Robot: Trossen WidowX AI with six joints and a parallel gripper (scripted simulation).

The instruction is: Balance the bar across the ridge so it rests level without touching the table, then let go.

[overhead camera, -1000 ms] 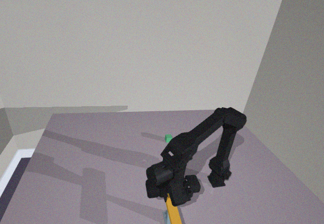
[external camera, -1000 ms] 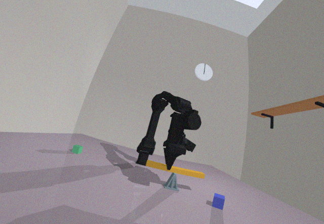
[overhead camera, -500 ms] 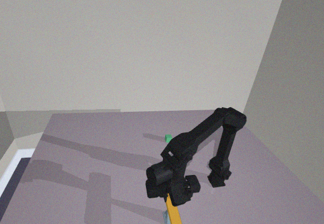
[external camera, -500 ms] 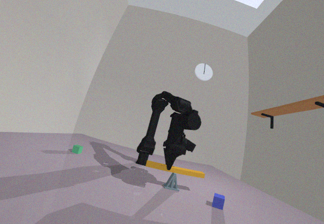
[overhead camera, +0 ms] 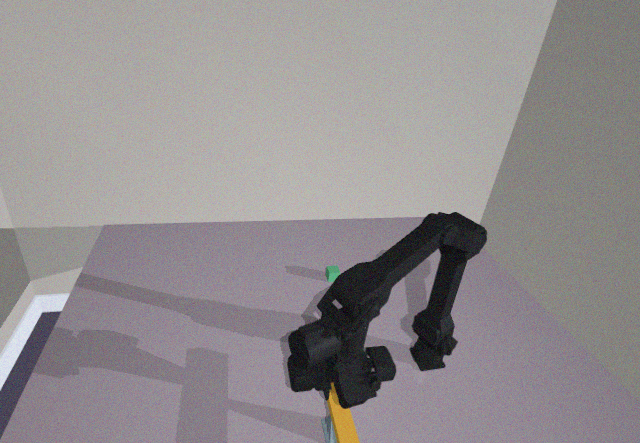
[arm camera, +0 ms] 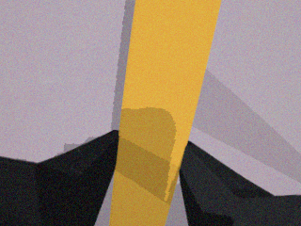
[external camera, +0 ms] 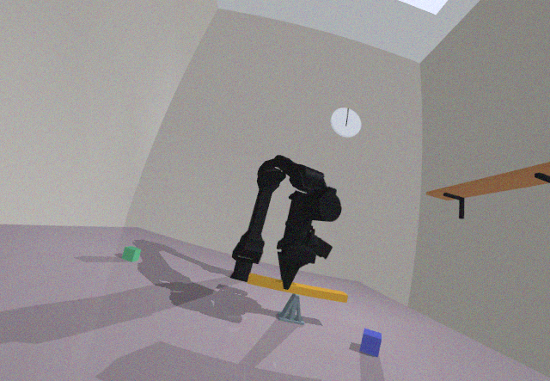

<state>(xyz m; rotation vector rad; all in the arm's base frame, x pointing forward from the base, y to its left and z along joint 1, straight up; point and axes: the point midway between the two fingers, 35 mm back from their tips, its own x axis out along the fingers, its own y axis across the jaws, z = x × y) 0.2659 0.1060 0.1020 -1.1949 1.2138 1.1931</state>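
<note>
Right now the yellow bar is 3 cm to the left of my gripper tip. The rest, counted from my gripper tip: blue cube: 17 cm to the left, 10 cm ahead, 5 cm below; green cube: 42 cm to the right, 11 cm behind, 5 cm below.
</note>
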